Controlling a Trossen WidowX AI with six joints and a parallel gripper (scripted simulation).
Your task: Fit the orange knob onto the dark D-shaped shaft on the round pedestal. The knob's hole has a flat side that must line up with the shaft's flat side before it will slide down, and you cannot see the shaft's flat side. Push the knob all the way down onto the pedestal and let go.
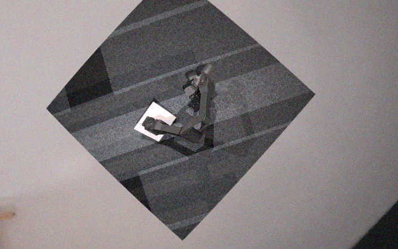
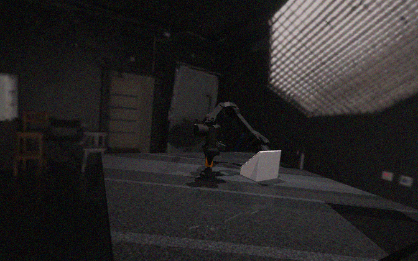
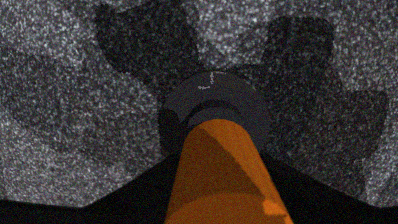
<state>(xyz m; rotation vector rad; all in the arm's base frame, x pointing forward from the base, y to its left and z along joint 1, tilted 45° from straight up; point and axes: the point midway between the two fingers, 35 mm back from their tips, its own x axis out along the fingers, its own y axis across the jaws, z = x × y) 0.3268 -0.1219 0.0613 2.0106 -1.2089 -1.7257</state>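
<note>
My gripper tip is 2 cm below the orange knob. The rest, counted from my gripper tip: dark pedestal base: 4 cm below.
</note>
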